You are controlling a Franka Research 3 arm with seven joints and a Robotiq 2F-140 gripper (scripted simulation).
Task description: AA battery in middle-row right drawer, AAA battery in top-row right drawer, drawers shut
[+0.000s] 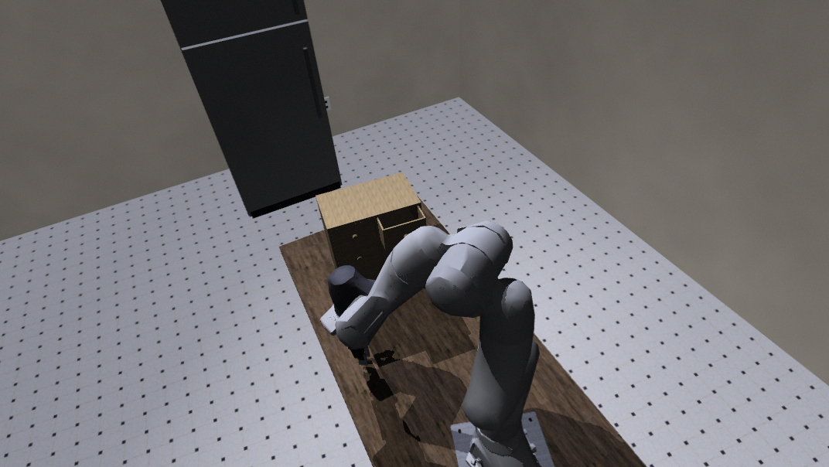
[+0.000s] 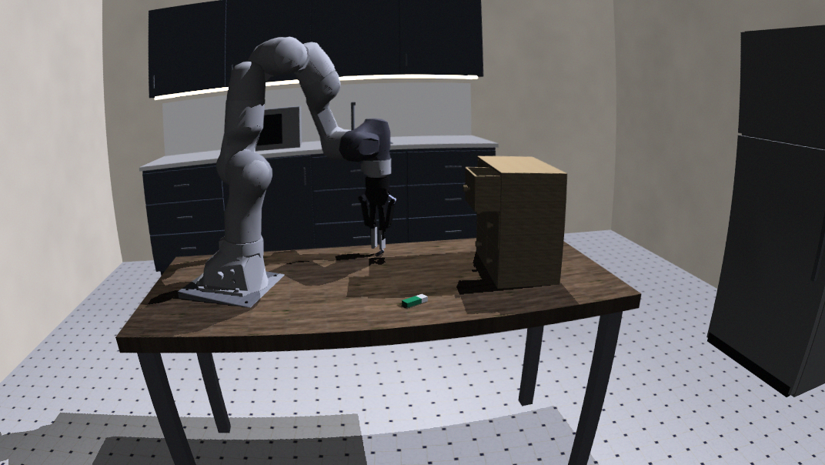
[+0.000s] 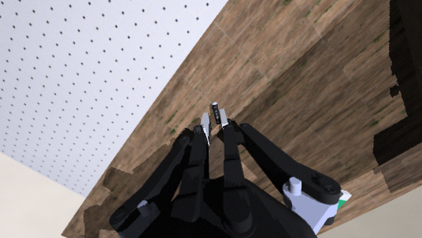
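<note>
Now: hand 50 mm above the dark battery. From my hand the other things lie so: blue battery 420 mm ahead, 270 mm to the right, 70 mm above.
</note>
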